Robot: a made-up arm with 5 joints. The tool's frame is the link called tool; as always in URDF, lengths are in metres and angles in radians. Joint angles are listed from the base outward.
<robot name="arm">
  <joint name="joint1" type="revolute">
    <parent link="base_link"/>
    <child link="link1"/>
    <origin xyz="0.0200 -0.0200 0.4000" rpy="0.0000 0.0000 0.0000"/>
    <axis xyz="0 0 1"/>
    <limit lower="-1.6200" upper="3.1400"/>
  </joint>
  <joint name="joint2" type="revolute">
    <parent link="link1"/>
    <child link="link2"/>
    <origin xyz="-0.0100 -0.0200 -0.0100" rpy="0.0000 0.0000 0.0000"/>
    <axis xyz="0 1 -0.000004"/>
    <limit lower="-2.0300" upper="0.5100"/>
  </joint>
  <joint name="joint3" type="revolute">
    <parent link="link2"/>
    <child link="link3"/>
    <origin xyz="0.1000 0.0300 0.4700" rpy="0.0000 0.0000 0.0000"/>
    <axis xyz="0 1 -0.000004"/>
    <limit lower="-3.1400" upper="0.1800"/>
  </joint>
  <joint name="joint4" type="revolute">
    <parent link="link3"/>
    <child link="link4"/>
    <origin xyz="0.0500 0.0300 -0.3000" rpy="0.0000 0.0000 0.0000"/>
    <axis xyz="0 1 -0.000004"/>
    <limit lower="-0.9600" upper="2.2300"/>
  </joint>
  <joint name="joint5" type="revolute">
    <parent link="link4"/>
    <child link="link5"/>
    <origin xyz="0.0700 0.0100 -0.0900" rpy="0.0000 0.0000 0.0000"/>
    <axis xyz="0 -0.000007 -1"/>
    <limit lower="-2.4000" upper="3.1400"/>
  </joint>
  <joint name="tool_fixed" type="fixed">
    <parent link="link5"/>
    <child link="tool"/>
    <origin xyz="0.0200 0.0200 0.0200" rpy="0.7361 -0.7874 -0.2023"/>
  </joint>
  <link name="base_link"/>
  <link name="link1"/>
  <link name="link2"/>
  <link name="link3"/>
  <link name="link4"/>
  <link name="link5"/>
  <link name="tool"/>
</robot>
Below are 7 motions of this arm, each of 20 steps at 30 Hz.
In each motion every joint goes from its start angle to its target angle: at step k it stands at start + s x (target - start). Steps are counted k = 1, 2, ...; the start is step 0. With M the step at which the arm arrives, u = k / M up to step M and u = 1 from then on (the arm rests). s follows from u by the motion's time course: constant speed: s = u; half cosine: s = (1 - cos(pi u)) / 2; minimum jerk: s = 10 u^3 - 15 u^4 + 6 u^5.
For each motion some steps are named. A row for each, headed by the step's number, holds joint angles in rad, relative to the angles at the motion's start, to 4 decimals.
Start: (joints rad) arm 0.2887 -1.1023 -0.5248 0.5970 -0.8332
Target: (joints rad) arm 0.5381 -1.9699 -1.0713 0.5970 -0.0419
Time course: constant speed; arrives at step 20
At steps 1, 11, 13, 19, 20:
1: 0.0125 -0.0434 -0.0273 0.0000 0.0396
11: 0.1372 -0.4772 -0.3006 0.0000 0.4352
13: 0.1621 -0.5639 -0.3552 0.0000 0.5143
19: 0.2369 -0.8242 -0.5192 0.0000 0.7517
20: 0.2494 -0.8676 -0.5465 0.0000 0.7913

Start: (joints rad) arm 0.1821 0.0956 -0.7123 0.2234 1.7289
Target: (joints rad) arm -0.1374 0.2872 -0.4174 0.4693 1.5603
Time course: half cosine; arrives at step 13
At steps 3, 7, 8, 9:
3: -0.0402 0.0241 0.0371 0.0309 -0.0212
7: -0.1790 0.1073 0.1652 0.1378 -0.0945
8: -0.2164 0.1298 0.1997 0.1665 -0.1142
9: -0.2505 0.1502 0.2312 0.1928 -0.1322

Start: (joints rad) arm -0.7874 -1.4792 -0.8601 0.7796 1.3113
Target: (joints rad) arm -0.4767 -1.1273 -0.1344 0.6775 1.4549
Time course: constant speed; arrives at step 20
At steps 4, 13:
4: 0.0621 0.0704 0.1451 -0.0204 0.0287
13: 0.2020 0.2287 0.4717 -0.0664 0.0933

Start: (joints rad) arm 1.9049 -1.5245 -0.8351 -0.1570 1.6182
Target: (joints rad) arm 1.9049 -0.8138 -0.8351 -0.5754 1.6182
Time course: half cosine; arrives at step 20
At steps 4, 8, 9, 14, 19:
4: 0.0000 0.0679 0.0000 -0.0400 0.0000
8: 0.0000 0.2455 0.0000 -0.1446 0.0000
9: 0.0000 0.2998 0.0000 -0.1765 0.0000
14: 0.0000 0.5642 0.0000 -0.3322 0.0000
19: 0.0000 0.7063 0.0000 -0.4158 0.0000

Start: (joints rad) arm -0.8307 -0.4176 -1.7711 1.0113 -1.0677
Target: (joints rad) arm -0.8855 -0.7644 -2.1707 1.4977 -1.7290
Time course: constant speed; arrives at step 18
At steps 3, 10, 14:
3: -0.0091 -0.0578 -0.0666 0.0811 -0.1102
10: -0.0304 -0.1927 -0.2220 0.2702 -0.3674
14: -0.0426 -0.2697 -0.3108 0.3783 -0.5143

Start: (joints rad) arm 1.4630 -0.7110 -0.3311 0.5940 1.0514
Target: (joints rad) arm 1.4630 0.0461 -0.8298 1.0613 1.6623
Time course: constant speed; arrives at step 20
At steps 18, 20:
18: 0.0000 0.6814 -0.4488 0.4206 0.5498
20: 0.0000 0.7571 -0.4987 0.4673 0.6109

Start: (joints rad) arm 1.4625 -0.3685 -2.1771 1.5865 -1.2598
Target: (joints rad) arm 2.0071 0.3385 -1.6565 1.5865 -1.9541
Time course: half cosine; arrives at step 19
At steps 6, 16, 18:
6: 0.1234 0.1602 0.1179 0.0000 -0.1573
16: 0.5118 0.6644 0.4892 0.0000 -0.6525
18: 0.5409 0.7022 0.5170 0.0000 -0.6896

